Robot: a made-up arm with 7 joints. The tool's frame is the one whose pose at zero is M. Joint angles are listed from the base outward.
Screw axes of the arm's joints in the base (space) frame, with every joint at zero. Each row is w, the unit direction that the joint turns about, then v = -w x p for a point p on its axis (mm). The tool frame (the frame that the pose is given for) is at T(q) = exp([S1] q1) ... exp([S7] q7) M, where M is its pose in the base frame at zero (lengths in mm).
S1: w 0 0 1 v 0 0 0
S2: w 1 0 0 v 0 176 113
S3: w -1 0 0 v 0 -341 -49
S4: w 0 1 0 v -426 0 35
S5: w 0 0 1 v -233 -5 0
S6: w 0 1 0 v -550 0 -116
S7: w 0 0 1 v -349 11 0
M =
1 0 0 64
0 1 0 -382
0 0 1 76
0 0 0 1
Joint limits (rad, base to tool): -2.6..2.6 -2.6..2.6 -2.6..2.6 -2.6..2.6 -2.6..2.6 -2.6..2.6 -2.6..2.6
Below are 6 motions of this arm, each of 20 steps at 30 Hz.
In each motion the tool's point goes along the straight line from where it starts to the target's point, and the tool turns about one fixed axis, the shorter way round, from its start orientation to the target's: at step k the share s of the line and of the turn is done. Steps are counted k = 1, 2, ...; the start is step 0. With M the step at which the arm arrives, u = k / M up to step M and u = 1 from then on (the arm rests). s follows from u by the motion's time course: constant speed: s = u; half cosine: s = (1 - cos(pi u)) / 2; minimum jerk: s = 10 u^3 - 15 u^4 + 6 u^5.
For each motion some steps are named. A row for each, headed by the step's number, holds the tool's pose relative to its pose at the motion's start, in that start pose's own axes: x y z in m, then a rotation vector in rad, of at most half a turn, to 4 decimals.
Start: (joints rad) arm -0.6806 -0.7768 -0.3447 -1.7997 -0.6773 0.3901 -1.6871
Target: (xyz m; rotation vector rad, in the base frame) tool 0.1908 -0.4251 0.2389 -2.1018 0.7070 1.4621
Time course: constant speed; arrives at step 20
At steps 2, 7, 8, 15, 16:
2: 0.0001 0.0064 0.0041 0.0511 0.0297 -0.1265
7: 0.0004 0.0224 0.0143 0.1788 0.1041 -0.4427
8: 0.0005 0.0256 0.0163 0.2044 0.1189 -0.5060
15: 0.0008 0.0481 0.0306 0.3832 0.2230 -0.9487
16: 0.0009 0.0513 0.0327 0.4088 0.2378 -1.0120

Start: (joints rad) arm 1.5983 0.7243 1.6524 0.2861 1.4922 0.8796 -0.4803
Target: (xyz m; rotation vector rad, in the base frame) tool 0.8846 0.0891 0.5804 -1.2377 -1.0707 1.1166
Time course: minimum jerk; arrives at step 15
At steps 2, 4, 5, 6, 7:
2: 0.0026 0.0001 -0.0027 0.0043 -0.0048 -0.0231
4: 0.0165 0.0008 -0.0171 0.0275 -0.0303 -0.1463
5: 0.0284 0.0014 -0.0295 0.0473 -0.0522 -0.2520
6: 0.0430 0.0021 -0.0447 0.0715 -0.0789 -0.3811
7: 0.0592 0.0029 -0.0616 0.0986 -0.1088 -0.5255

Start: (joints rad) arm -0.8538 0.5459 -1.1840 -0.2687 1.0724 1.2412 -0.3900
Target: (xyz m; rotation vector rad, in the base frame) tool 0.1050 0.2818 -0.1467 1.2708 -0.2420 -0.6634
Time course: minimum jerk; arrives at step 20
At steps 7, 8, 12, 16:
7: 0.0195 0.0634 0.0033 0.1266 -0.0632 -0.1496
8: 0.0263 0.0855 0.0044 0.1709 -0.0854 -0.2019
12: 0.0565 0.1839 0.0095 0.3675 -0.1835 -0.4341
16: 0.0779 0.2538 0.0131 0.5072 -0.2533 -0.5991

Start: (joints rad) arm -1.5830 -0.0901 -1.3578 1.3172 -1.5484 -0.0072 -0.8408
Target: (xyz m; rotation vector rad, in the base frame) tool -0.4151 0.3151 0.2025 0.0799 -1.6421 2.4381
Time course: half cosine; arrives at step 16
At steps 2, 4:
2: 0.0038 -0.0014 0.0029 0.0108 -0.0084 -0.0220
4: 0.0145 -0.0055 0.0111 0.0416 -0.0325 -0.0848

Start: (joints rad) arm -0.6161 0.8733 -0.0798 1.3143 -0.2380 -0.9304 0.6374
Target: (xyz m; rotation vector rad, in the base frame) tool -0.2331 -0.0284 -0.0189 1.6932 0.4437 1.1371
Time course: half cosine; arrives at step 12
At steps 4, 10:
4: -0.0392 0.0570 -0.0262 0.2589 0.1884 0.1616
10: -0.1461 0.2127 -0.0979 0.9663 0.7031 0.6031

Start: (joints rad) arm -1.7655 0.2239 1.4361 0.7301 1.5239 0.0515 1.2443
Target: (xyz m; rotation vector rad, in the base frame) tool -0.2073 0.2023 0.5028 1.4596 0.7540 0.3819
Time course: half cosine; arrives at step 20
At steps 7, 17, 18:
7: 0.0104 0.0127 0.0260 0.0682 0.0407 -0.0241
17: 0.0359 0.0441 0.0899 0.2361 0.1411 -0.0834
18: 0.0370 0.0455 0.0928 0.2436 0.1456 -0.0861

